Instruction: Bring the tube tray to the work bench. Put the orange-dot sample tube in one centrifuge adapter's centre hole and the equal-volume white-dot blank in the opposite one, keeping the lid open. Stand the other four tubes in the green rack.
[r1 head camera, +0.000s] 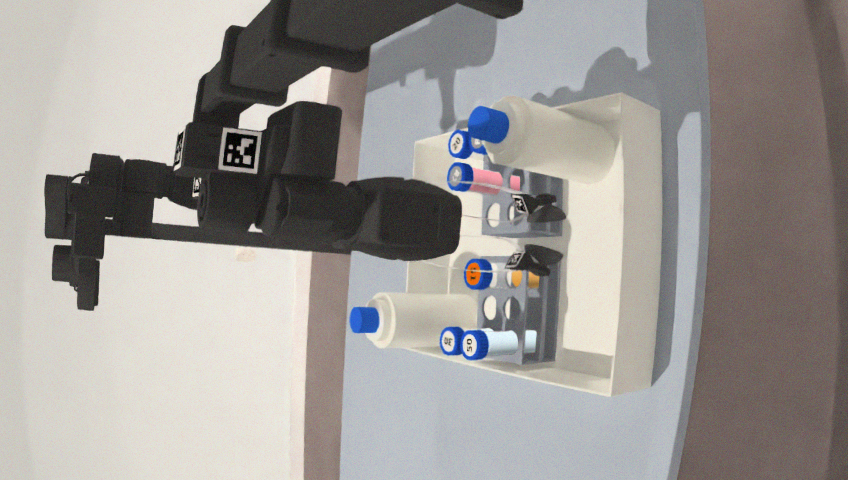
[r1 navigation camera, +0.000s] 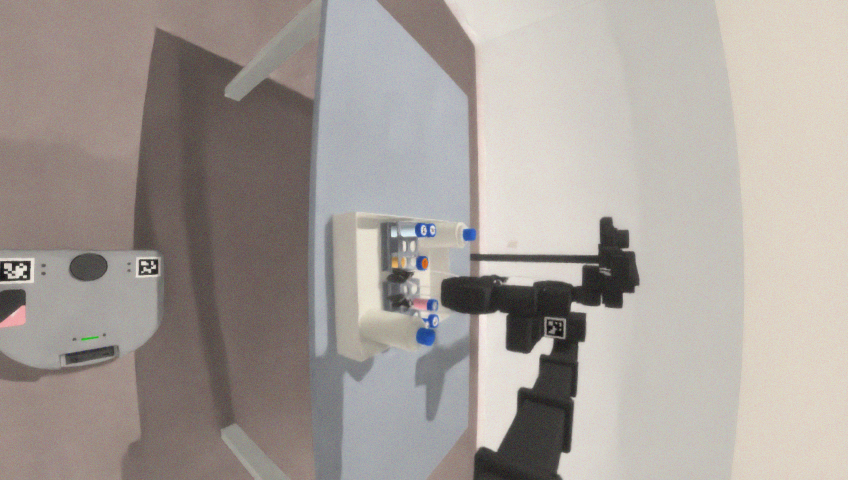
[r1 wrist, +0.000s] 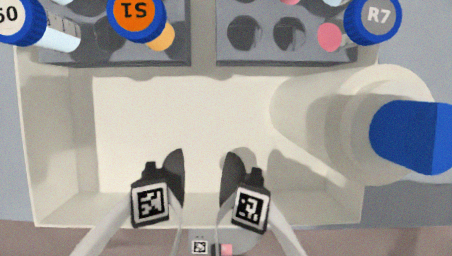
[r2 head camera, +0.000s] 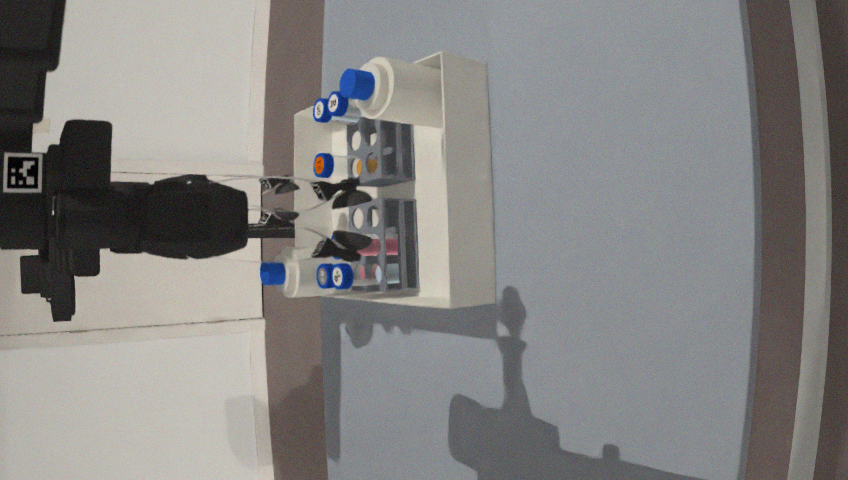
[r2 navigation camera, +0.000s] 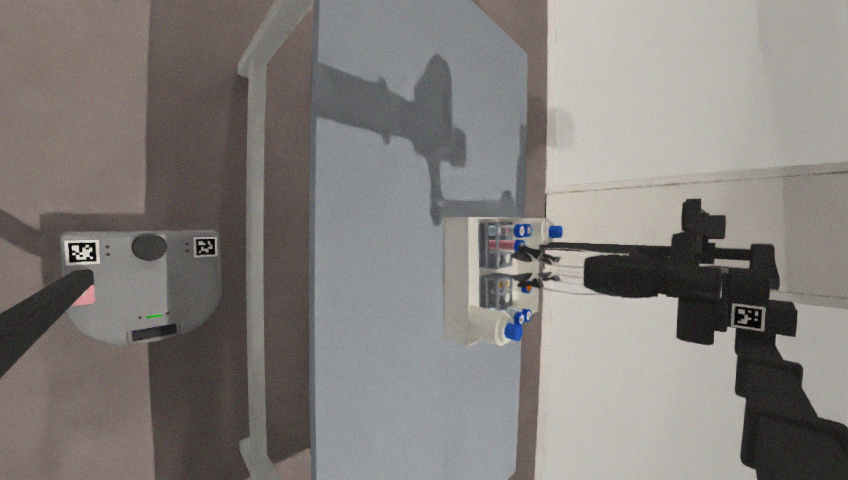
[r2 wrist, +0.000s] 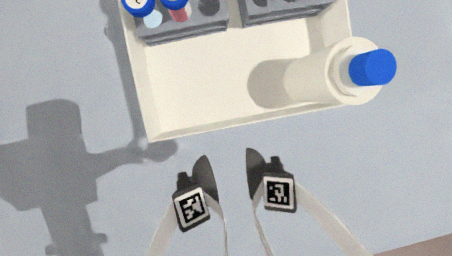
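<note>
The white tube tray (r1 head camera: 637, 237) (r1 navigation camera: 346, 285) (r2 head camera: 470, 178) (r2 navigation camera: 457, 279) (r2 wrist: 142, 90) stands on a blue table, holding two grey inner racks (r1 wrist: 120, 59) (r1 wrist: 280, 56). The orange-dot tube (r1 head camera: 474, 273) (r1 navigation camera: 422, 262) (r1 wrist: 134, 15) (r2 head camera: 323, 164) stands in one. Two white-dot tubes (r1 head camera: 452, 340) (r1 head camera: 474, 344) share it. The other holds a grey-dot tube (r1 head camera: 460, 177) (r1 wrist: 372, 17), a white-dot tube (r1 head camera: 458, 143) and a partly hidden tube. r1's gripper (r1 head camera: 548, 236) (r1 navigation camera: 401, 289) (r1 wrist: 202, 175) is open above the tray. r2's gripper (r2 head camera: 354, 218) (r2 wrist: 229, 172) is open, fingers fairly close, empty. Centrifuge and green rack do not show.
Two white bottles with blue caps (r1 head camera: 487, 124) (r1 head camera: 364, 320) stand in the tray's opposite corners. The blue table (r1 navigation camera: 386, 136) (r2 navigation camera: 380, 267) has pale legs (r1 navigation camera: 273, 50). A grey robot base (r1 navigation camera: 89, 303) (r2 navigation camera: 142, 279) is on the floor beside it. Both arms reach close together.
</note>
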